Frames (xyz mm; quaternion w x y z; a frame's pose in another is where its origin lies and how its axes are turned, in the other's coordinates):
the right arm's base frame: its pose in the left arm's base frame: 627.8 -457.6 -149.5 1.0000 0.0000 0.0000 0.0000
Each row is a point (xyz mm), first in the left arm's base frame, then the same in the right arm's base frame.
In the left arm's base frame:
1: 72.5 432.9 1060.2
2: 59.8 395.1 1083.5
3: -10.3 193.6 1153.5
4: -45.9 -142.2 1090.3
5: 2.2 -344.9 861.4
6: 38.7 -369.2 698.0
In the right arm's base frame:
1: -555.3 890.5 1209.7
2: -568.0 852.7 1233.0
3: -638.1 651.2 1303.0
4: -673.7 315.4 1239.8
5: -625.6 112.7 1010.9
6: -589.1 88.4 847.5

